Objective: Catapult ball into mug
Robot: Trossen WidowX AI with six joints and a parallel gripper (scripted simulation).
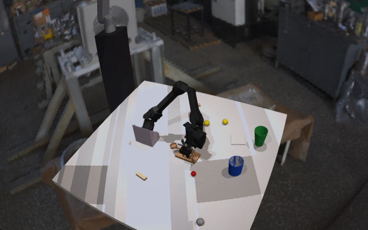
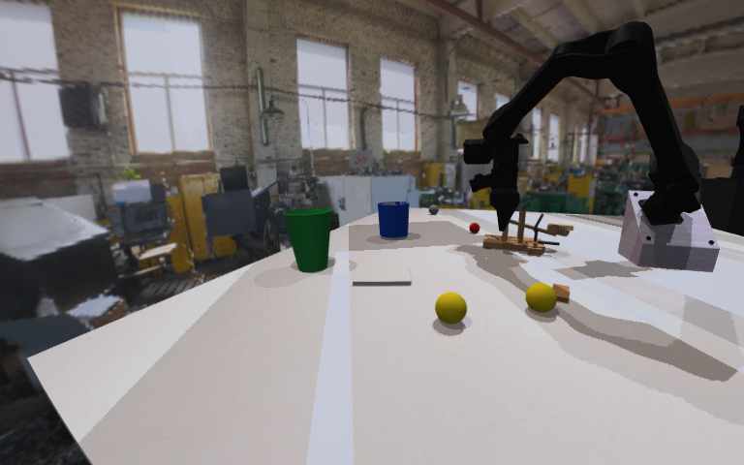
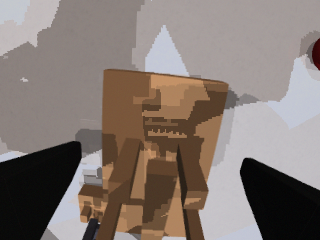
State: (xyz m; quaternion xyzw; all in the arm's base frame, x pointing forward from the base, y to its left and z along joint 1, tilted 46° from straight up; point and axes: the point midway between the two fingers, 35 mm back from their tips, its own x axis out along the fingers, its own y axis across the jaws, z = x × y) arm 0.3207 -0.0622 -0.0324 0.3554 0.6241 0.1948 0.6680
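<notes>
Now: gripper tip 5 cm short of the red ball, 13 cm to the left of it and 3 cm above it. From my gripper tip the other things lie so: wooden catapult (6 cm behind, 3 cm to the left); flat white tile (25 cm ahead, 23 cm to the left, 4 cm below); blue mug (29 cm ahead, 5 cm to the right, 2 cm below).
</notes>
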